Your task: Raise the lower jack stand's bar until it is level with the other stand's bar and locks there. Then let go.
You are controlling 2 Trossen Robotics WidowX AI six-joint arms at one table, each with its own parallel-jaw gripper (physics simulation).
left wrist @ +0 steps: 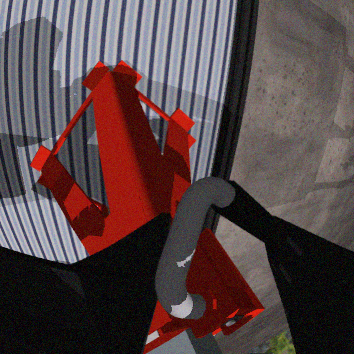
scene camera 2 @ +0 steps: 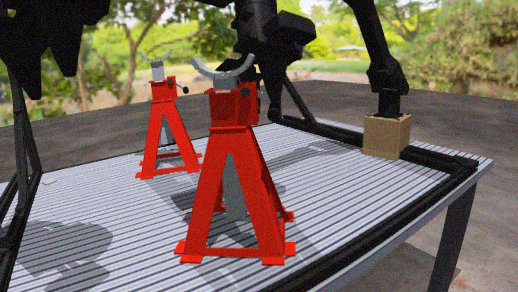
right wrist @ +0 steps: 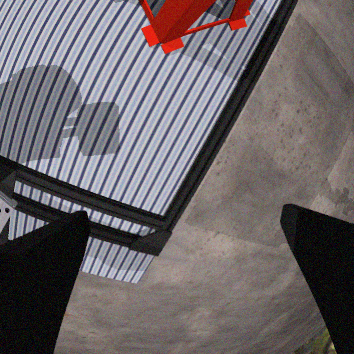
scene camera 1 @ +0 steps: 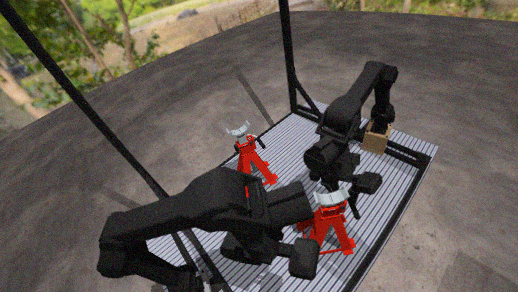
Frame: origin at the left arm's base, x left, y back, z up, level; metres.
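Seen in the pictures: left gripper, between the fingertips: (left wrist: 218, 224) (scene camera 2: 265, 109) (scene camera 1: 346, 202); right gripper, between the fingertips: (scene camera 2: 51, 89) (right wrist: 187, 219) (scene camera 1: 279, 268); left arm's base, origin of its link: (scene camera 2: 388, 115) (scene camera 1: 378, 128); right arm's base, origin of its link: (scene camera 1: 193, 289).
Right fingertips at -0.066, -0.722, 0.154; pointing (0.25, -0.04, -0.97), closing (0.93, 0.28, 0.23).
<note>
Offsets run from my right fingertips to a thing's middle, as dx, dy, dz. "*": to the spot under its first point. Level surfaces: height alone.
The near red jack stand (scene camera 1: 325, 227) (scene camera 2: 232, 107) (left wrist: 117, 165) (right wrist: 185, 17) stands upright. Its grey bar with curved saddle @[+0.025, +0.210, -0.106] (scene camera 1: 331, 199) (scene camera 2: 225, 81) rises a short way above the collar. The far red stand (scene camera 1: 246, 154) (scene camera 2: 162, 91) is upright too; its bar and saddle @[* -0.354, +0.299, +0.022] (scene camera 1: 239, 131) (scene camera 2: 158, 71) show a longer stretch above the collar. My left gripper (left wrist: 218, 224) is shut on the near stand's bent lever @[+0.055, +0.231, -0.059] (left wrist: 172, 260), around its outer end; in scene camera 2 the stand partly hides this. My right gripper (scene camera 2: 52, 82) (right wrist: 187, 219) is open and empty, high at the left in scene camera 2.
The ribbed table @[dz -0.259] (scene camera 2: 320, 185) (scene camera 1: 295, 135) has black rails along its edges. A tan block (scene camera 1: 376, 142) (scene camera 2: 382, 137) sits under my left arm's base at the right. The far stand's black-tipped lever @[* -0.282, +0.331, -0.058] (scene camera 2: 185, 90) sticks out to the right. Black frame posts (scene camera 1: 287, 55) rise beside the table.
</note>
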